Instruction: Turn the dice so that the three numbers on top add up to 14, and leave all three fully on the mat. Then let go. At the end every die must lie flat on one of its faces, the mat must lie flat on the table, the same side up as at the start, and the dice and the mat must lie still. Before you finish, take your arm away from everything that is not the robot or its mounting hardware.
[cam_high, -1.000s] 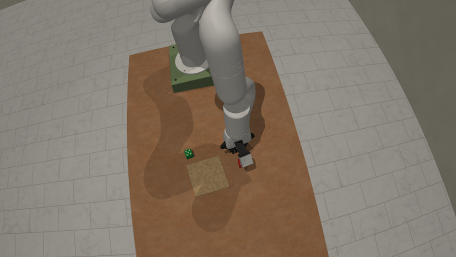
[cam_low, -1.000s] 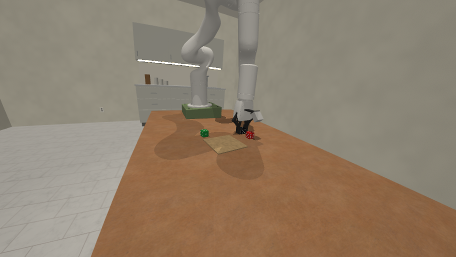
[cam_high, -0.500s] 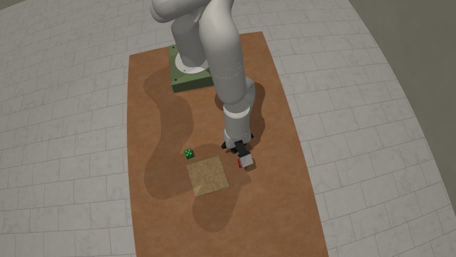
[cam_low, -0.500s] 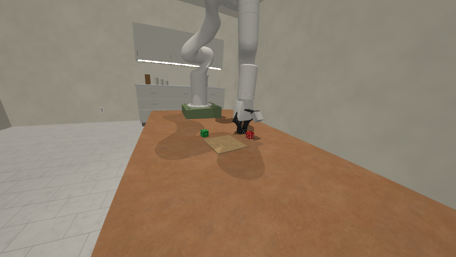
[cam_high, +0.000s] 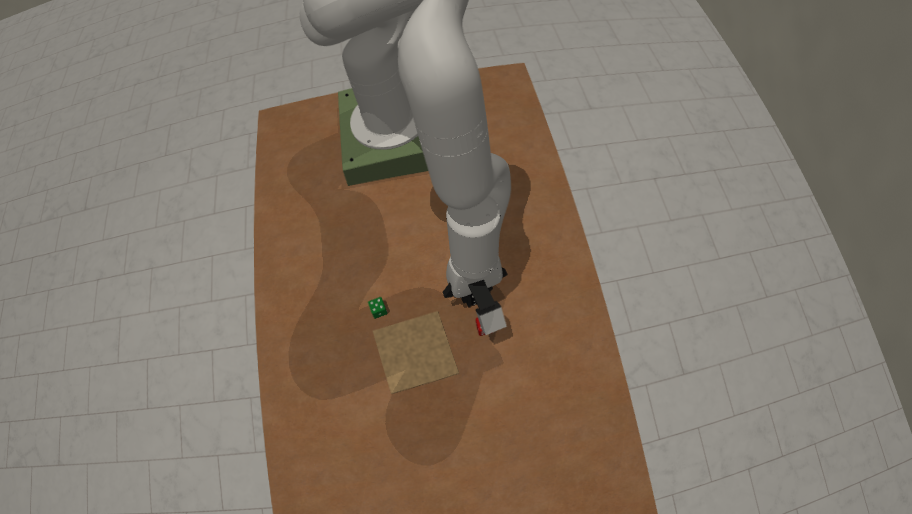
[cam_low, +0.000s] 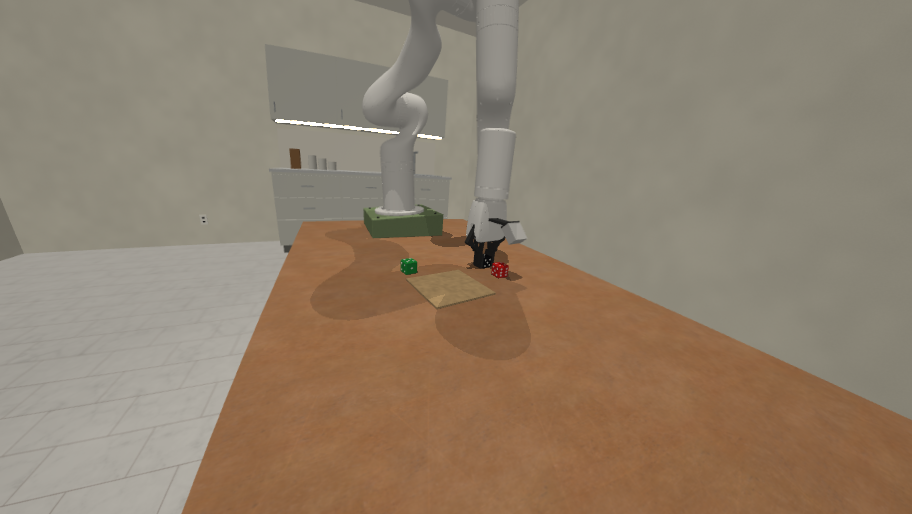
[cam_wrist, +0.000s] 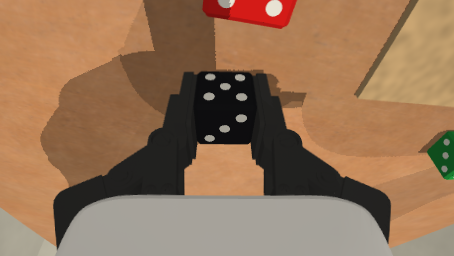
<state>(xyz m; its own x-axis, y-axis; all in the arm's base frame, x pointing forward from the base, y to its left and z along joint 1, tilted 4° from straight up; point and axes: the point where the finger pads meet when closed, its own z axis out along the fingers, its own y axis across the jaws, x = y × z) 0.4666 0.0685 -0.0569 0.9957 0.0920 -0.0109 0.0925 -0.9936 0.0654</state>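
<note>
My hand is 80 mm short of the tan square mat, 150 mm to the left of it and 20 mm above it. Also, from my hand: black die 10 mm below; then green die 30 mm behind, 200 mm to the right, 10 mm below; then red die 70 mm ahead, 10 mm below.
</note>
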